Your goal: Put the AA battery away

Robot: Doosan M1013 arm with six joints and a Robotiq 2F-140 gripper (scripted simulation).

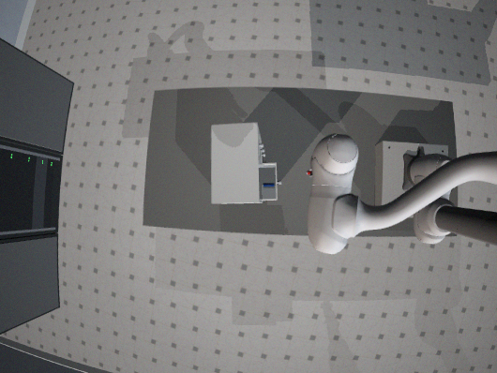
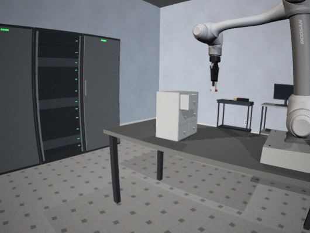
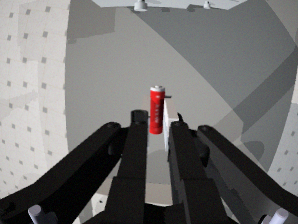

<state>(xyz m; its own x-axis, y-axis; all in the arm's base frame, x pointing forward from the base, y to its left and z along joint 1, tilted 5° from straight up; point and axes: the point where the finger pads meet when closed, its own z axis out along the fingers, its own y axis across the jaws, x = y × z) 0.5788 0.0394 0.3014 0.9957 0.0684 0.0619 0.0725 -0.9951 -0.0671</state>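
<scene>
My gripper is now 30 mm above the red AA battery. Round my hand: small blue thing 170 mm ahead, 150 mm below, 50 mm to the left.
</scene>
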